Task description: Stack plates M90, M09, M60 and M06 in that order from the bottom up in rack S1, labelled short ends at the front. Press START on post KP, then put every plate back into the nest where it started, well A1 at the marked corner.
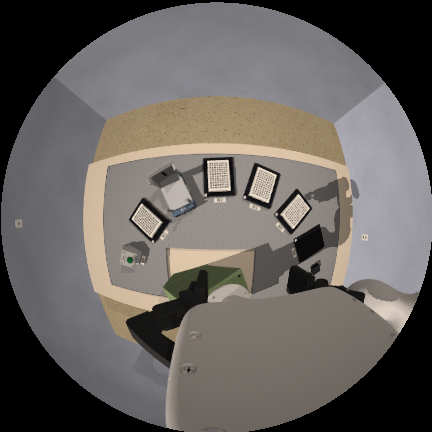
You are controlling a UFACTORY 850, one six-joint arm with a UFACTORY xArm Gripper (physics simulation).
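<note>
Four white well plates lie in black nests: one plate [149, 219] at the left, one [219, 175] at the back middle, one [262, 185] right of it, and one [294, 211] farther right. Their M labels are too small to read. A fifth black nest [309, 243] at the right holds no plate. The grey rack [177, 193], with a tall wall at the back and a blue front edge, stands between the two left plates; no plate shows in it. The post [128, 259] with a green button stands at the front left. My gripper [249, 282] is open, high above the table, with no plate between its fingers.
The green base block [232, 275] of the arm is at the front middle, beside a beige table section [192, 256]. A small black block [315, 267] stands at the right, near the right finger. Small white label tags lie by the nests. The arm's shadow falls across the right side.
</note>
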